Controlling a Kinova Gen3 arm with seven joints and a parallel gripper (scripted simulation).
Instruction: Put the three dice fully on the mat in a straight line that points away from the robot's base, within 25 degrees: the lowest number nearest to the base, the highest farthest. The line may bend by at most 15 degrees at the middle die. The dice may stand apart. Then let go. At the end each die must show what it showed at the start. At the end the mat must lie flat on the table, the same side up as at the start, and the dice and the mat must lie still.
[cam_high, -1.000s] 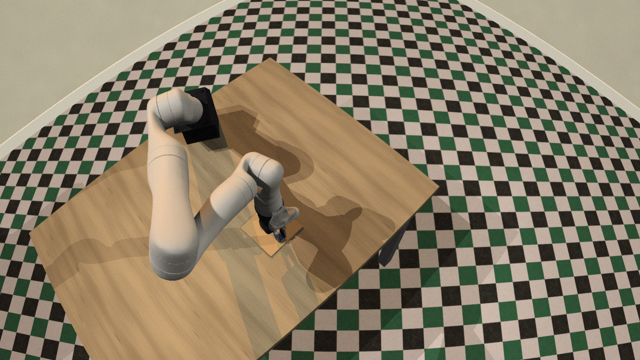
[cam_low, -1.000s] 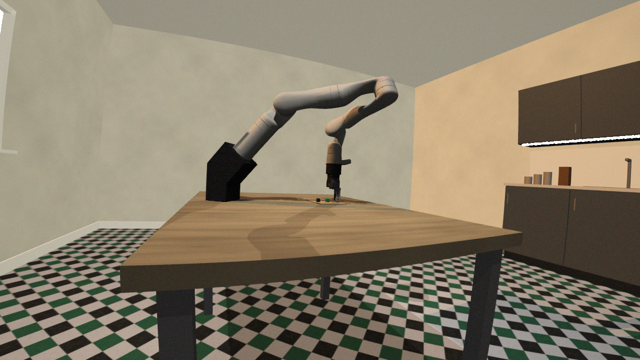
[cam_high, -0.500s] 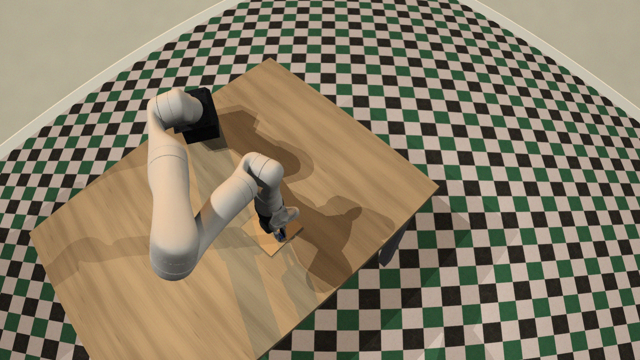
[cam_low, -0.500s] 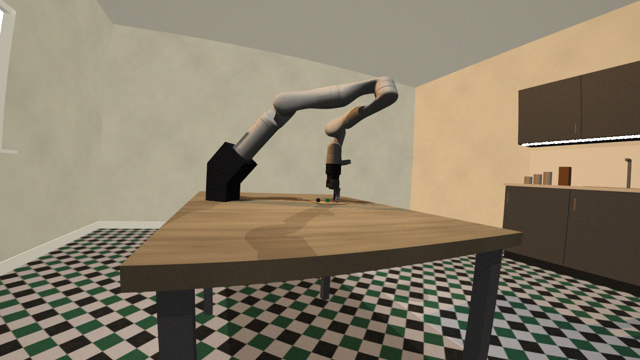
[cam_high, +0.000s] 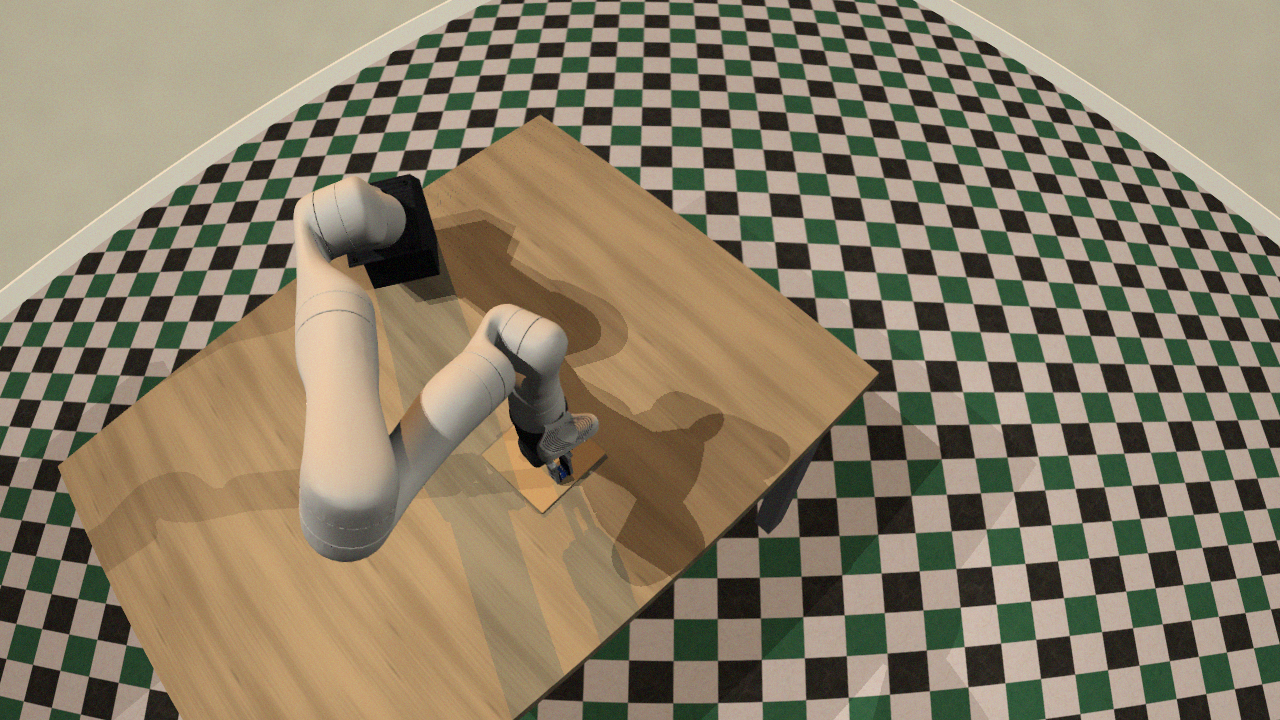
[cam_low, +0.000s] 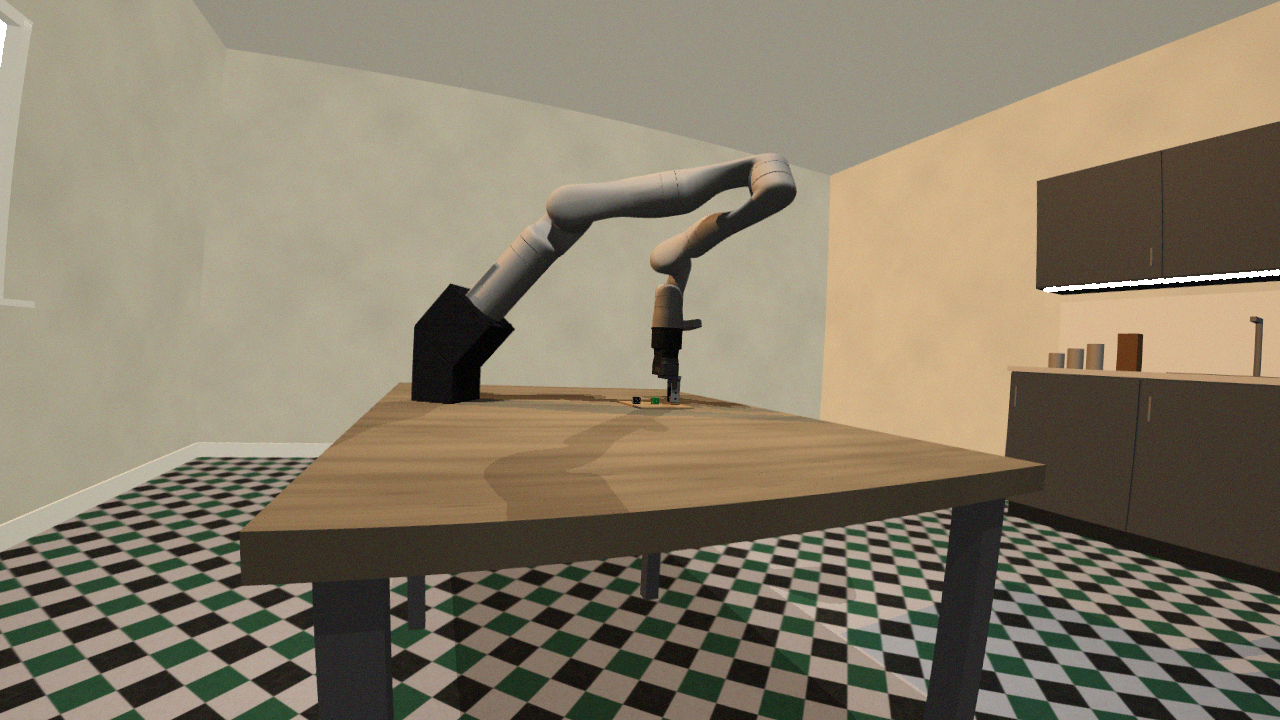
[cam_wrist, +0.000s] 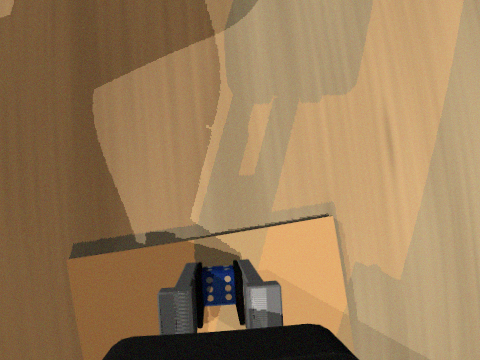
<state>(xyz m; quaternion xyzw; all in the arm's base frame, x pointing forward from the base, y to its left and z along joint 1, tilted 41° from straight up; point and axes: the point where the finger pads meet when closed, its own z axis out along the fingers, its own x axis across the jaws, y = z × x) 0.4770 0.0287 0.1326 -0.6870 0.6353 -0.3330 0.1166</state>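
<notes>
My gripper is now 1 cm above the blue die. Also, from my hand: green die: 5 cm behind, 2 cm below; then black die: 10 cm behind, 2 cm below; then orange mat: 5 cm behind, 3 cm below.
</notes>
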